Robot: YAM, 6 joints.
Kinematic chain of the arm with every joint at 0, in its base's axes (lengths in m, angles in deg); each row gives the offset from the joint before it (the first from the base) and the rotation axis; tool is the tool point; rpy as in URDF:
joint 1: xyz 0 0 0.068 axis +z
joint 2: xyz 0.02 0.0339 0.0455 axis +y
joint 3: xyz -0.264 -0.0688 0 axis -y
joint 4: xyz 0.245 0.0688 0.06 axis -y
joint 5: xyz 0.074 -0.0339 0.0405 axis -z
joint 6: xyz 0.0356 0 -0.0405 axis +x
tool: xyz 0 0 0 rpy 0 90 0
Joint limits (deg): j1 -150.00..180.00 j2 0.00..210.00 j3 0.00..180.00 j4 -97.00..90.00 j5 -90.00..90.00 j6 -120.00..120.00
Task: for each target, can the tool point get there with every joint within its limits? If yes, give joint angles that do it. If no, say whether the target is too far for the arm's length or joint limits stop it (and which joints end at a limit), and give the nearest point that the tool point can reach.
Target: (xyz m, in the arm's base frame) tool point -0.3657 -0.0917 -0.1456
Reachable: no: joint limits stop it (at a limit: joint 1) | nearest point -0.3657 -0.0356 -0.1456 | short by 0.056 m
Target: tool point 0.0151 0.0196 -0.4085
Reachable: no: joint limits stop it (at a limit: joint 2) | nearest point 0.0418 0.0542 -0.3323 | short by 0.088 m
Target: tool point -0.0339 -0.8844 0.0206
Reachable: no: too far | nearest point -0.0246 -0.6418 0.0467 | short by 0.244 m
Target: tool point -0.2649 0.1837 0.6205
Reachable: yes | joints 144.82 110.75 162.75 -36.03 -3.98 -23.96
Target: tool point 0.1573 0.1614 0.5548
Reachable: yes | joints 54.55 79.62 114.17 -39.21 75.71 94.91
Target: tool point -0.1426 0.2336 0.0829
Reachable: yes | joints 127.58 106.42 43.54 -19.55 55.97 -35.83
